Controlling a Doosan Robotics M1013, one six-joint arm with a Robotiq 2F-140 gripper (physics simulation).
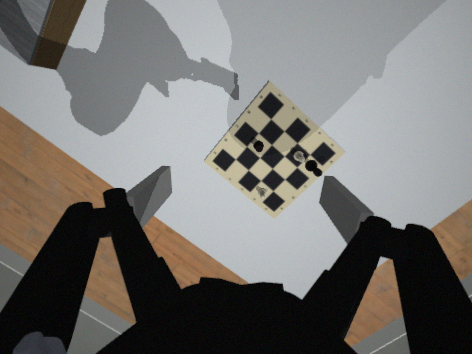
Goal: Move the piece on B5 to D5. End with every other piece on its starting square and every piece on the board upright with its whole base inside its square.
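Frame: origin at the arm's base, x ahead, y right, z down, level; millimetres.
Seen in the pictures: gripper, between the fingertips: (245,184).
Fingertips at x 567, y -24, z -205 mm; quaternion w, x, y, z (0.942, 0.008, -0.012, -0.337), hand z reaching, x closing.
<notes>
A point is followed by its place in that frame.
The chessboard (260,169) @[x 631, y 8, z 68 mm] lies turned like a diamond on the pale table, right of centre. A black piece (258,146) @[x 586, y -30, z 35 mm] stands in its left half. A grey piece (299,156) @[x 666, y -71, z 50 mm] stands in its right half. Close beside it, near the right edge, is another black piece (311,165) @[x 699, y -75, z 52 mm] with a dark blob touching it; I cannot tell if that is a second piece. A light piece (261,191) @[x 667, y 43, z 61 mm] stands near the bottom corner. The square labels are too small to read, so I cannot tell which piece is on B5. My gripper (245,184) @[x 567, y -24, z -205 mm] is open and empty, high above the board.
The white table top (200,215) @[x 607, y 200, z 74 mm] surrounds the board and carries large arm shadows. A grey block with a brown side (59,40) @[x 161, y 83, z 54 mm] stands at the top left. Wooden floor (30,145) shows beyond the table edge at the left and at the lower right.
</notes>
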